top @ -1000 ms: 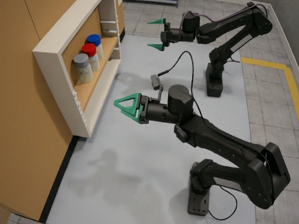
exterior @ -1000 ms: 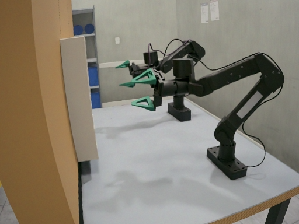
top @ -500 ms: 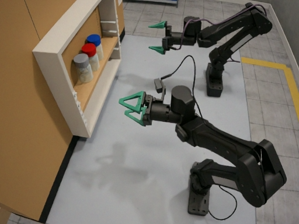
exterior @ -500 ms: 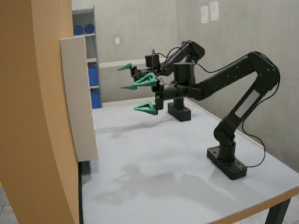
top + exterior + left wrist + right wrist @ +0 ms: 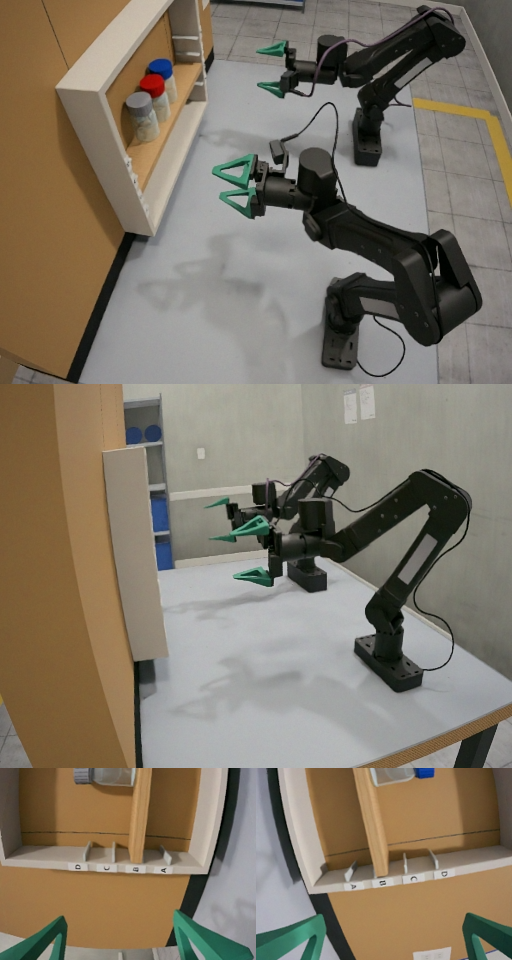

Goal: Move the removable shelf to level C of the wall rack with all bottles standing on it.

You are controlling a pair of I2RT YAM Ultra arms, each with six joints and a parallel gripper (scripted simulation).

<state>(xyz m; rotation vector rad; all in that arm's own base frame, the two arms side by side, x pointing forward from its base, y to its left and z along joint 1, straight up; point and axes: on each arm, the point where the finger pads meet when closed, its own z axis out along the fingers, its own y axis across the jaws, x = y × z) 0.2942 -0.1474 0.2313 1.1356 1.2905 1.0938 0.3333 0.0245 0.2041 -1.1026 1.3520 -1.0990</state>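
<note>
My left hand is 220 mm short of the grey-capped bottle, 120 mm to the left of it and 20 mm below it. Also, from my left hand: wooden shelf 220 mm ahead, 190 mm to the right, 40 mm below; then red-capped bottle 220 mm ahead, 180 mm to the right, 20 mm above; then white wall rack 220 mm ahead, 190 mm to the right, 30 mm above.
</note>
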